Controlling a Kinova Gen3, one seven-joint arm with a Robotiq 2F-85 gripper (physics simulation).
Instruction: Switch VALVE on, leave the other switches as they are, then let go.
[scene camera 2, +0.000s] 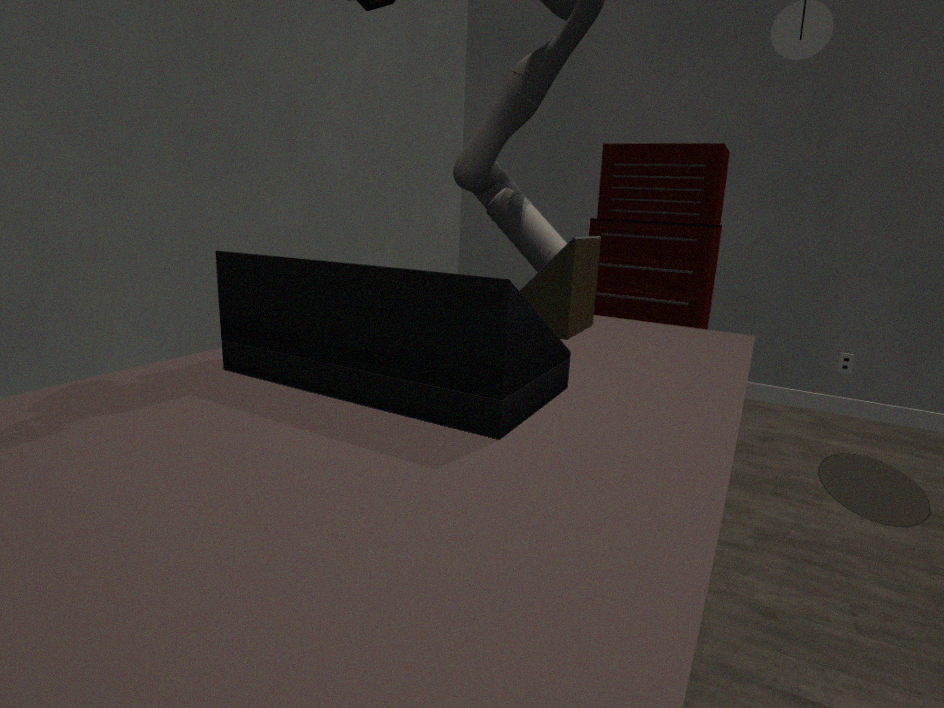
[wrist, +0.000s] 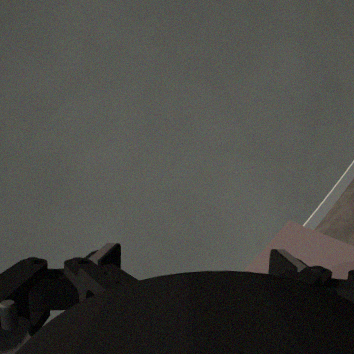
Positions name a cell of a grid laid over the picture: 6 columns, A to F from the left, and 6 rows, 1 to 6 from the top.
Note:
In view: my gripper (wrist: D5) and a dark switch panel (scene camera 2: C3).

